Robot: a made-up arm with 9 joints. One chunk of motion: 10 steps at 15 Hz.
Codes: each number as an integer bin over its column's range. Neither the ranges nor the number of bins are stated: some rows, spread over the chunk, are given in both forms.
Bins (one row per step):
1: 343 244 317 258 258 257
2: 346 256 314 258 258 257
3: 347 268 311 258 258 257
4: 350 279 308 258 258 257
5: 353 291 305 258 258 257
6: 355 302 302 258 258 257
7: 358 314 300 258 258 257
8: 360 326 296 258 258 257
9: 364 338 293 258 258 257
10: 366 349 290 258 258 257
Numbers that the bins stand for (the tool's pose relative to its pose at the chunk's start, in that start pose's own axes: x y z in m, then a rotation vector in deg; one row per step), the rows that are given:
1: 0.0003 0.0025 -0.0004 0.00 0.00 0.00
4: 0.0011 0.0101 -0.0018 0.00 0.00 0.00
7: 0.0020 0.0176 -0.0030 0.00 0.00 0.00
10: 0.0030 0.0251 -0.0046 0.00 0.00 0.00
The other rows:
2: 0.0006 0.0051 -0.0008 0.00 0.00 0.00
3: 0.0007 0.0077 -0.0013 0.00 0.00 0.00
5: 0.0014 0.0126 -0.0023 0.00 0.00 0.00
6: 0.0017 0.0150 -0.0027 0.00 0.00 0.00
8: 0.0023 0.0202 -0.0037 0.00 0.00 0.00
9: 0.0027 0.0228 -0.0041 0.00 0.00 0.00

